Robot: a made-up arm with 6 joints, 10 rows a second.
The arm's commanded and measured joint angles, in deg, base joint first. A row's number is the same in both.
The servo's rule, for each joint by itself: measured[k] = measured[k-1] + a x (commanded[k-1-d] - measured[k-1]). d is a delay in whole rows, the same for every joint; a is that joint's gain. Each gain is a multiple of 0.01, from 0.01 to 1. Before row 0 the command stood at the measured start. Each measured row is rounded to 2 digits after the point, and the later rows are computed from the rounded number. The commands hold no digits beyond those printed.
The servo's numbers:
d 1
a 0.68 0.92 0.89 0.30 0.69 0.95
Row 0, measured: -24.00 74.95 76.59 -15.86 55.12 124.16
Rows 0 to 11, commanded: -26.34 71.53 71.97 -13.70 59.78 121.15; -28.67 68.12 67.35 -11.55 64.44 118.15; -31.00 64.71 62.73 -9.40 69.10 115.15; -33.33 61.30 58.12 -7.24 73.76 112.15; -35.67 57.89 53.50 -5.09 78.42 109.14; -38.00 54.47 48.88 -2.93 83.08 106.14; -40.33 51.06 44.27 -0.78 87.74 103.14; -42.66 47.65 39.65 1.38 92.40 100.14; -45.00 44.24 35.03 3.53 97.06 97.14; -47.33 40.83 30.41 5.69 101.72 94.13; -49.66 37.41 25.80 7.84 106.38 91.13; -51.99 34.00 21.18 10.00 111.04 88.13
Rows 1 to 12, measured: -24.00 74.95 76.59 -15.86 55.12 124.16; -25.59 71.80 72.48 -15.21 58.34 121.30; -27.68 68.41 67.91 -14.11 62.55 118.31; -29.94 65.01 63.30 -12.70 67.07 115.31; -32.25 61.60 58.69 -11.06 71.69 112.31; -34.58 58.19 54.07 -9.27 76.33 109.30; -36.91 54.77 49.45 -7.37 80.99 106.30; -39.24 51.36 44.84 -5.39 85.65 103.30; -41.57 47.95 40.22 -3.36 90.31 100.30; -43.90 44.54 35.60 -1.29 94.97 97.30; -46.23 41.13 30.98 0.80 99.63 94.29; -48.56 37.71 26.37 2.91 104.29 91.29
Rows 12 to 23, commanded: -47.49 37.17 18.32 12.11 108.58 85.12; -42.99 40.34 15.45 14.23 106.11 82.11; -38.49 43.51 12.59 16.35 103.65 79.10; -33.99 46.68 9.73 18.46 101.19 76.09; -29.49 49.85 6.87 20.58 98.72 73.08; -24.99 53.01 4.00 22.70 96.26 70.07; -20.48 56.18 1.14 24.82 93.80 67.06; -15.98 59.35 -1.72 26.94 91.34 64.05; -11.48 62.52 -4.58 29.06 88.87 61.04; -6.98 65.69 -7.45 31.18 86.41 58.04; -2.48 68.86 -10.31 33.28 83.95 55.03; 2.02 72.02 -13.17 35.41 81.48 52.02
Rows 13 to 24, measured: -50.89 34.30 21.75 5.04 108.95 88.29; -48.58 36.94 18.70 7.16 108.69 85.28; -44.78 40.07 15.81 9.28 106.91 82.27; -40.50 43.23 12.94 11.40 104.66 79.26; -36.07 46.40 10.08 13.52 102.27 76.25; -31.60 49.57 7.22 15.64 99.82 73.24; -27.11 52.73 4.35 17.76 97.36 70.23; -22.60 55.90 1.49 19.88 94.90 67.22; -18.10 59.07 -1.37 22.00 92.44 64.21; -13.60 62.24 -4.23 24.12 89.98 61.20; -9.10 65.41 -7.10 26.24 87.52 58.20; -4.60 68.58 -9.96 28.35 85.06 55.19
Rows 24 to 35, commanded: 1.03 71.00 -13.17 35.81 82.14 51.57; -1.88 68.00 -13.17 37.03 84.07 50.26; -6.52 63.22 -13.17 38.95 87.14 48.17; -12.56 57.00 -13.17 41.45 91.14 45.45; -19.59 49.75 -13.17 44.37 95.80 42.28; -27.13 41.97 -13.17 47.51 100.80 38.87; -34.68 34.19 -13.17 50.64 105.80 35.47; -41.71 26.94 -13.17 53.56 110.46 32.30; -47.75 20.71 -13.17 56.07 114.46 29.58; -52.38 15.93 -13.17 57.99 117.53 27.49; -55.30 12.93 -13.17 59.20 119.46 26.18; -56.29 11.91 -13.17 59.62 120.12 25.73
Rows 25 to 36, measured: -0.10 71.74 -12.82 30.47 82.59 52.18; 0.67 71.06 -13.13 32.07 82.28 51.60; -1.06 68.24 -13.17 33.56 83.52 50.33; -4.77 63.62 -13.17 35.18 86.02 48.28; -10.07 57.53 -13.17 37.06 89.55 45.59; -16.54 50.37 -13.17 39.25 93.86 42.45; -23.74 42.64 -13.17 41.73 98.65 39.05; -31.18 34.87 -13.17 44.40 103.58 35.65; -38.34 27.57 -13.17 47.15 108.33 32.47; -44.74 21.26 -13.17 49.83 112.56 29.72; -49.94 16.36 -13.17 52.28 115.99 27.60; -53.58 13.20 -13.17 54.36 118.38 26.25
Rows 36 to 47, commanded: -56.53 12.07 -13.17 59.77 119.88 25.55; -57.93 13.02 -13.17 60.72 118.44 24.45; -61.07 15.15 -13.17 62.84 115.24 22.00; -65.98 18.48 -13.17 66.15 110.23 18.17; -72.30 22.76 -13.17 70.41 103.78 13.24; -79.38 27.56 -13.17 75.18 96.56 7.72; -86.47 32.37 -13.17 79.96 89.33 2.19; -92.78 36.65 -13.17 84.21 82.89 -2.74; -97.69 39.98 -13.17 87.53 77.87 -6.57; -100.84 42.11 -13.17 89.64 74.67 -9.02; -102.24 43.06 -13.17 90.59 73.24 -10.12; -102.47 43.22 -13.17 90.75 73.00 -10.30
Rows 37 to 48, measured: -55.42 12.01 -13.17 55.94 119.58 25.76; -56.17 12.07 -13.17 57.09 119.79 25.56; -57.37 12.94 -13.17 58.18 118.86 24.51; -59.89 14.97 -13.17 59.58 116.36 22.13; -64.03 18.20 -13.17 61.55 112.13 18.37; -69.65 22.40 -13.17 64.21 106.37 13.50; -76.27 27.15 -13.17 67.50 99.60 8.01; -83.21 31.95 -13.17 71.24 92.51 2.48; -89.72 36.27 -13.17 75.13 85.87 -2.48; -95.14 39.68 -13.17 78.85 80.35 -6.37; -99.02 41.92 -13.17 82.09 76.43 -8.89; -101.21 42.97 -13.17 84.64 74.23 -10.06
